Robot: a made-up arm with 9 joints. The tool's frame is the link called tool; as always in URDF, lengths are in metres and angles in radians. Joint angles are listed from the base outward.
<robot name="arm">
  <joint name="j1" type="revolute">
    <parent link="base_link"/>
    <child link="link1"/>
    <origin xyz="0 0 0.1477"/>
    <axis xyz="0 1 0"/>
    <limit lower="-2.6" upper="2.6"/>
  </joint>
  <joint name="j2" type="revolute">
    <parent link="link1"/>
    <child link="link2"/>
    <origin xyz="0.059 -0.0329 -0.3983"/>
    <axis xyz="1 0 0"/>
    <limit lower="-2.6" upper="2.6"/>
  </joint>
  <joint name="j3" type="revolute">
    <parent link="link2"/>
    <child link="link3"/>
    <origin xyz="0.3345 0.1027 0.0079"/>
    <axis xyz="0 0 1"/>
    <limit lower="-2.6" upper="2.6"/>
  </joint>
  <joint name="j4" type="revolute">
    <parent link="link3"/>
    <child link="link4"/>
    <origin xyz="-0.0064 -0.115 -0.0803"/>
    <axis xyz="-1 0 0"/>
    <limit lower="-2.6" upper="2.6"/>
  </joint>
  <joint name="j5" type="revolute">
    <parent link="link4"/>
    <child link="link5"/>
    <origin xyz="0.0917 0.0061 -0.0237"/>
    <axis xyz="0 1 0"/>
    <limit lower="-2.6" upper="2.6"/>
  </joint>
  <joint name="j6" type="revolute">
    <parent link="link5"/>
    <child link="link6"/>
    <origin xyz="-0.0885 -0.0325 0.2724"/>
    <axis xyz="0 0 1"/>
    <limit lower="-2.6" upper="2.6"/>
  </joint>
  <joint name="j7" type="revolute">
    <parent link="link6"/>
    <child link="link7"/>
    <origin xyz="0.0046 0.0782 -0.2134"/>
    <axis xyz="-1 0 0"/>
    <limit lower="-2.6" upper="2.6"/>
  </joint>
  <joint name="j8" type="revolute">
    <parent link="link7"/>
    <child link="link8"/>
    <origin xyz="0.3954 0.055 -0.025"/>
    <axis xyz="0 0 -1"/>
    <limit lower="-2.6" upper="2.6"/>
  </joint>
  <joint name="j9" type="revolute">
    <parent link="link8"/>
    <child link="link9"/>
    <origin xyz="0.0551 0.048 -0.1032"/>
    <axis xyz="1 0 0"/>
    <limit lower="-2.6" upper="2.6"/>
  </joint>
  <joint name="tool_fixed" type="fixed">
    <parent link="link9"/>
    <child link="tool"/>
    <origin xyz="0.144 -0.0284 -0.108"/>
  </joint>
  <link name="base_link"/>
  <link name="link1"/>
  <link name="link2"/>
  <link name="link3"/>
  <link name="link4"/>
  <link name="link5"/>
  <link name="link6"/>
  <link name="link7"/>
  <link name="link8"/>
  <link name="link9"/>
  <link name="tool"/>
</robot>
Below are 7 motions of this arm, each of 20 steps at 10 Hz.
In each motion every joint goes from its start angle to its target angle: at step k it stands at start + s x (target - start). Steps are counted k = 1, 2, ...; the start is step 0. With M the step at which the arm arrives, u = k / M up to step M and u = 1 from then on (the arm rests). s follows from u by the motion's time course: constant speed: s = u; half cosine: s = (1 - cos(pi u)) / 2; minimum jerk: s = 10 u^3 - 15 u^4 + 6 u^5.
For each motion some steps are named. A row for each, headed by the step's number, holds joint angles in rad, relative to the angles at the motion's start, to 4 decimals.
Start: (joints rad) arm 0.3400 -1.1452 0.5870 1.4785 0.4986 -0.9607 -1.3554 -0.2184 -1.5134
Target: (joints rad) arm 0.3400 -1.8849 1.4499 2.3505 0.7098 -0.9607 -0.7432 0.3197 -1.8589
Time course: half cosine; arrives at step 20
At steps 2, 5, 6, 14, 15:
2: 0.0000 -0.0181 0.0211 0.0213 0.0052 0.0000 0.0150 0.0132 -0.0085
5: 0.0000 -0.1083 0.1264 0.1277 0.0309 0.0000 0.0897 0.0788 -0.0506
6: 0.0000 -0.1525 0.1779 0.1797 0.0435 0.0000 0.1262 0.1109 -0.0712
14: 0.0000 -0.5872 0.6850 0.6923 0.1677 0.0000 0.4860 0.4272 -0.2743
15: 0.0000 -0.6314 0.7365 0.7443 0.1803 0.0000 0.5225 0.4593 -0.2949

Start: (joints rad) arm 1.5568 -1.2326 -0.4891 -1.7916 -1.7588 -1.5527 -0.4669 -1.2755 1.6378
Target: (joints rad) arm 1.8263 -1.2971 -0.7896 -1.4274 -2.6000 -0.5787 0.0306 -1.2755 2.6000
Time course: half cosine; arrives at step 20
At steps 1, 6, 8, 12, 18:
1: 0.0017 -0.0004 -0.0018 0.0022 -0.0052 0.0060 0.0031 0.0000 0.0059
6: 0.0555 -0.0133 -0.0619 0.0751 -0.1734 0.2007 0.1025 0.0000 0.1983
8: 0.0931 -0.0223 -0.1038 0.1258 -0.2906 0.3365 0.1719 0.0000 0.3324
12: 0.1764 -0.0422 -0.1967 0.2384 -0.5506 0.6375 0.3256 0.0000 0.6298
18: 0.2629 -0.0629 -0.2931 0.3553 -0.8206 0.9502 0.4853 0.0000 0.9387

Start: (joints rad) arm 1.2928 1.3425 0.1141 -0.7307 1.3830 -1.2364 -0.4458 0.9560 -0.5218
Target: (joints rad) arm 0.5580 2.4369 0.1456 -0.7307 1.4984 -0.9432 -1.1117 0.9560 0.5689
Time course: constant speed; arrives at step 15
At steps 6, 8, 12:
6: -0.2939 0.4378 0.0126 0.0000 0.0462 0.1173 -0.2664 0.0000 0.4363
8: -0.3919 0.5837 0.0168 0.0000 0.0615 0.1564 -0.3551 0.0000 0.5817
12: -0.5878 0.8755 0.0252 0.0000 0.0923 0.2346 -0.5327 0.0000 0.8726

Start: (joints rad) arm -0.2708 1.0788 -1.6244 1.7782 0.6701 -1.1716 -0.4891 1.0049 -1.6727
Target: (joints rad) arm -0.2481 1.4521 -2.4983 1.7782 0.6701 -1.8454 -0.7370 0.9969 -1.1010
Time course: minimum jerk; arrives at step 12
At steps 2, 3, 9, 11, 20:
2: 0.0008 0.0132 -0.0310 0.0000 0.0000 -0.0239 -0.0088 -0.0003 0.0203
3: 0.0023 0.0386 -0.0905 0.0000 0.0000 -0.0697 -0.0257 -0.0008 0.0592
9: 0.0204 0.3347 -0.7834 0.0000 0.0000 -0.6041 -0.2222 -0.0072 0.5125
11: 0.0226 0.3714 -0.8695 0.0000 0.0000 -0.6704 -0.2466 -0.0080 0.5688
20: 0.0227 0.3733 -0.8739 0.0000 0.0000 -0.6738 -0.2479 -0.0080 0.5717

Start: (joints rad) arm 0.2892 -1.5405 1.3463 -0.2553 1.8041 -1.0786 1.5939 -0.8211 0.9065
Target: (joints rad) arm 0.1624 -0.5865 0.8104 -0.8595 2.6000 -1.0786 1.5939 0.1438 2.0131
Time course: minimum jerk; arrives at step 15
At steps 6, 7, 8, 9, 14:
6: -0.0403 0.3028 -0.1701 -0.1918 0.2527 0.0000 0.0000 0.3063 0.3513
7: -0.0555 0.4176 -0.2346 -0.2644 0.3484 0.0000 0.0000 0.4223 0.4843
8: -0.0713 0.5364 -0.3013 -0.3398 0.4475 0.0000 0.0000 0.5426 0.6223
9: -0.0865 0.6512 -0.3658 -0.4124 0.5432 0.0000 0.0000 0.6586 0.7553
14: -0.1265 0.9514 -0.5345 -0.6026 0.7938 0.0000 0.0000 0.9623 1.1036

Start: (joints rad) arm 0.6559 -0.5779 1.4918 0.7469 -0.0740 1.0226 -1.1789 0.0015 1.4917
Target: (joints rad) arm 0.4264 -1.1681 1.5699 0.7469 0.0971 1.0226 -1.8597 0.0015 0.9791
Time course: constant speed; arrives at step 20
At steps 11, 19, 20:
11: -0.1262 -0.3246 0.0430 0.0000 0.0941 0.0000 -0.3744 0.0000 -0.2819
19: -0.2180 -0.5607 0.0742 0.0000 0.1625 0.0000 -0.6468 0.0000 -0.4870
20: -0.2295 -0.5902 0.0781 0.0000 0.1711 0.0000 -0.6808 0.0000 -0.5126

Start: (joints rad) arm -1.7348 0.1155 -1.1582 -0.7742 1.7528 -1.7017 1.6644 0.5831 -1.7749
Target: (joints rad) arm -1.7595 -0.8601 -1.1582 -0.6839 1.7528 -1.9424 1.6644 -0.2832 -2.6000
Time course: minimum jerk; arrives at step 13
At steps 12, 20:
12: -0.0246 -0.9717 0.0000 0.0899 0.0000 -0.2397 0.0000 -0.8628 -0.8218
20: -0.0247 -0.9756 0.0000 0.0903 0.0000 -0.2407 0.0000 -0.8663 -0.8251

